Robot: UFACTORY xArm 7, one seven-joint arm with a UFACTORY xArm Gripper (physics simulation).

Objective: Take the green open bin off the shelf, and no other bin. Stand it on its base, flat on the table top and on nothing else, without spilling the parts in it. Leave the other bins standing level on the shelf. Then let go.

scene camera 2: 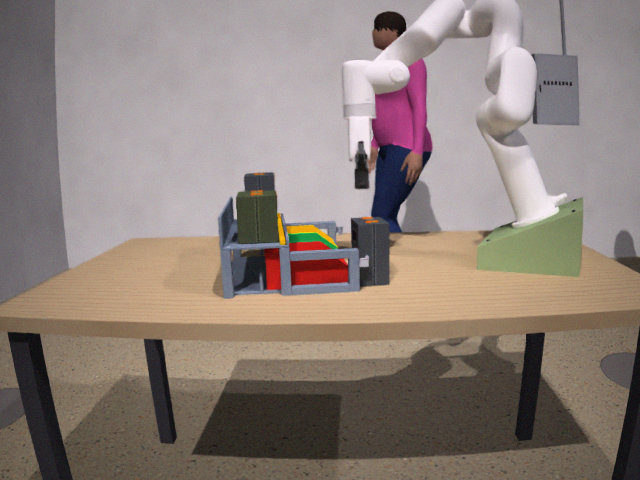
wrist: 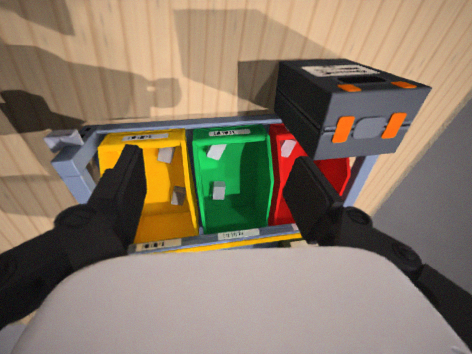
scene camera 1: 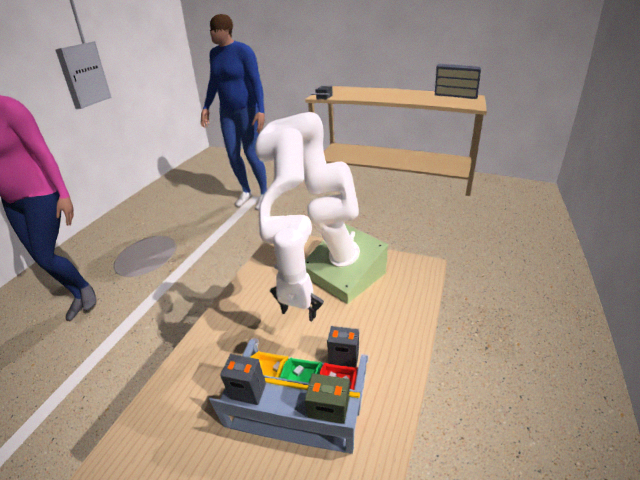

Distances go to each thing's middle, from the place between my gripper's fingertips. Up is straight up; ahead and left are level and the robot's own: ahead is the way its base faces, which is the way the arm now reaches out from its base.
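My hand is 60 mm to the right of the green open bin [wrist: 245, 165], 130 mm short of it and 150 mm above it. There's a red bin [scene camera 2: 329, 270] too, and from my hand that's 100 mm ahead, 170 mm to the left and 150 mm below. And the yellow bin [wrist: 160, 220], again from my hand, is 50 mm to the right, 150 mm ahead and 150 mm below.
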